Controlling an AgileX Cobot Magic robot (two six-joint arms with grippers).
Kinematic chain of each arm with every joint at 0, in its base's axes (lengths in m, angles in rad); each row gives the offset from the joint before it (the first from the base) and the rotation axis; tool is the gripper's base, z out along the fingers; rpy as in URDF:
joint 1: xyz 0 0 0.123 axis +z
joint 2: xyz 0 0 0 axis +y
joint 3: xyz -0.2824 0 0.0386 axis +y
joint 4: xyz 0.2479 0 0.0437 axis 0.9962 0 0.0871
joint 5: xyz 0 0 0 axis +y
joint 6: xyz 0.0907 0 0.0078 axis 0.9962 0 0.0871
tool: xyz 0 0 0 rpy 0 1.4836 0
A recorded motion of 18 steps. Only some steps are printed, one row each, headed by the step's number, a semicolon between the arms.
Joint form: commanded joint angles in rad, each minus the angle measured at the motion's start. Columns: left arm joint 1, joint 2, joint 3, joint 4, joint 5, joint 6; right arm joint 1, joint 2, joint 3, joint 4, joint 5, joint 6.
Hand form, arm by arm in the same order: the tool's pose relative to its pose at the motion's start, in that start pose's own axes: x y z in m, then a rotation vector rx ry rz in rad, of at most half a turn. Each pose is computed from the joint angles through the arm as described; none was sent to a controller.
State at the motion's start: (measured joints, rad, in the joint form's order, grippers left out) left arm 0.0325 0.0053 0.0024 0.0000 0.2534 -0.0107; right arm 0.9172 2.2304 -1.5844 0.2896 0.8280 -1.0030
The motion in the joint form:
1: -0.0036 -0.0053 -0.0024 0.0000 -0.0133 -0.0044; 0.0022 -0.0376 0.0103 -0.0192 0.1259 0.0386
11: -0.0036 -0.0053 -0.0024 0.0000 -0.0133 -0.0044; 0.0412 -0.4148 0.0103 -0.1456 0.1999 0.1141
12: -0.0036 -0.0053 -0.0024 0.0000 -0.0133 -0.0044; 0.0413 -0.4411 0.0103 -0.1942 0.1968 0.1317
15: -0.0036 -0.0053 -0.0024 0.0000 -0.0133 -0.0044; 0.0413 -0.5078 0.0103 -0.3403 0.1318 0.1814
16: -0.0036 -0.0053 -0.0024 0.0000 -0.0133 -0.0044; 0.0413 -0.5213 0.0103 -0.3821 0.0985 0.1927
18: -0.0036 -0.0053 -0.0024 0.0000 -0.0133 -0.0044; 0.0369 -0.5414 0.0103 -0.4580 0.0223 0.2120
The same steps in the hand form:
1: -0.0022 -0.0002 -0.0006 0.0038 -0.0210 -0.0038; 0.0041 0.0111 -0.0143 -0.0779 0.0638 0.0185
11: -0.0022 -0.0002 -0.0006 0.0038 -0.0210 -0.0038; -0.0182 0.0453 -0.1684 0.1821 -0.0682 -0.0802
12: -0.0022 -0.0002 -0.0006 0.0038 -0.0210 -0.0038; -0.0156 0.0457 -0.1795 0.2308 -0.0571 -0.0878
15: -0.0022 -0.0002 -0.0006 0.0038 -0.0210 -0.0038; -0.0112 0.0428 -0.2102 0.4108 -0.0576 -0.1139
16: -0.0022 -0.0002 -0.0006 0.0038 -0.0210 -0.0038; -0.0111 0.0408 -0.2175 0.4684 -0.0653 -0.1261
18: -0.0022 -0.0002 -0.0006 0.0038 -0.0210 -0.0038; -0.0112 0.0354 -0.2305 0.5804 -0.0880 -0.1506

